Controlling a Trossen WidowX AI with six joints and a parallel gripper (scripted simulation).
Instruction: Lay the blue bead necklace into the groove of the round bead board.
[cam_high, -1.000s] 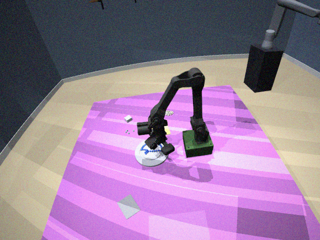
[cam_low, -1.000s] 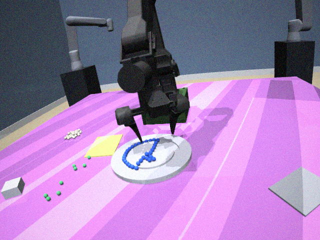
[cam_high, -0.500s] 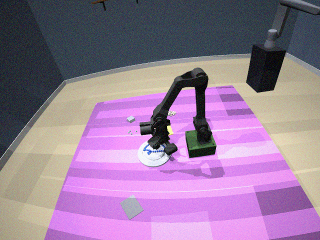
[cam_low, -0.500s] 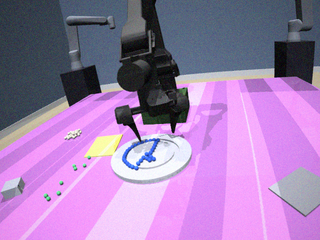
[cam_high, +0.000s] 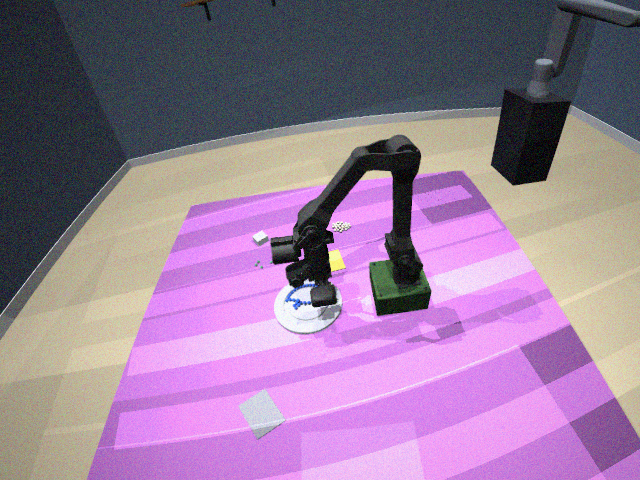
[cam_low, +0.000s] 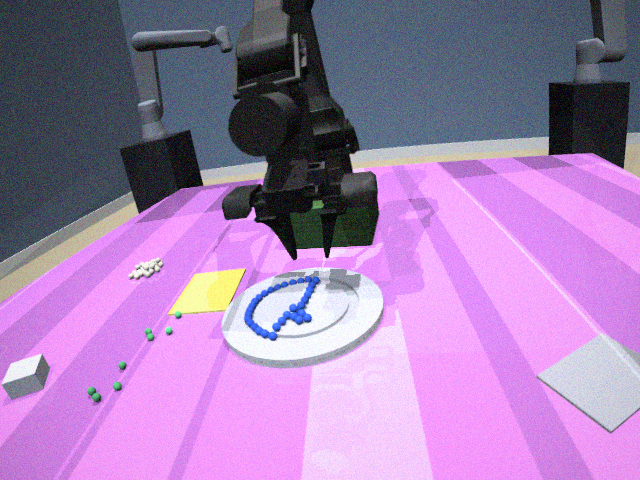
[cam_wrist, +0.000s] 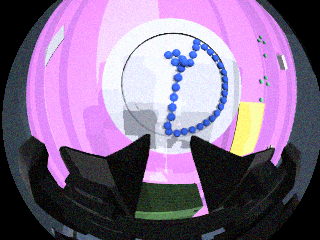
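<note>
Now: the round white bead board 5 cm ahead of my gripper tip, 4 cm below it and 1 cm to the right of it. Also, from my gripper tip: yellow sheet: 17 cm to the right, 5 cm below, 2 cm behind; then grey tile: 29 cm to the left, 20 cm ahead, 5 cm below; then cube: 34 cm to the right, 20 cm ahead, 4 cm below.
</note>
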